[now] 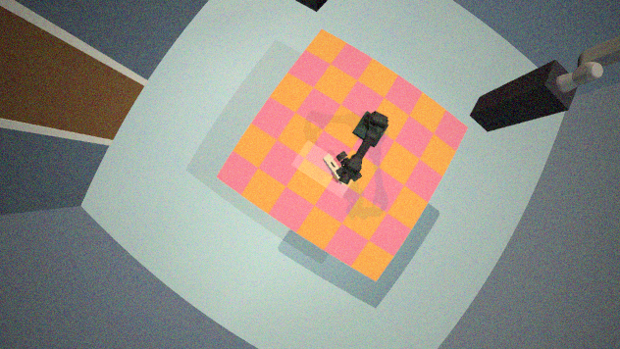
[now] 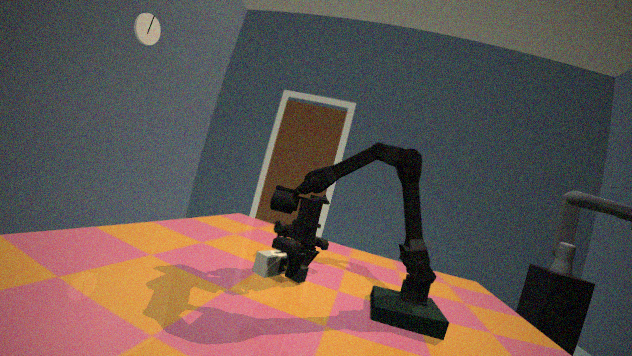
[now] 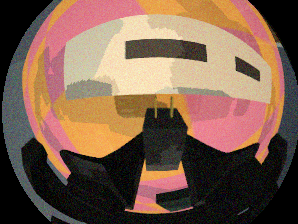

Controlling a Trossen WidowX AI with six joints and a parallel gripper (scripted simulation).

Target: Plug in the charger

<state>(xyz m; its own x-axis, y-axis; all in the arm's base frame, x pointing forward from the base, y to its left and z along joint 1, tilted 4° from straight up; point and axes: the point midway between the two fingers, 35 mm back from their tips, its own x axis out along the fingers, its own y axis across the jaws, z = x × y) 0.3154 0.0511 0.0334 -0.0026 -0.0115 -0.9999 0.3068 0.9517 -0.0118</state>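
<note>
Right now my gripper tip is 20 mm short of the two-prong charger, 10 mm to the left of it and 10 mm below it.
</note>
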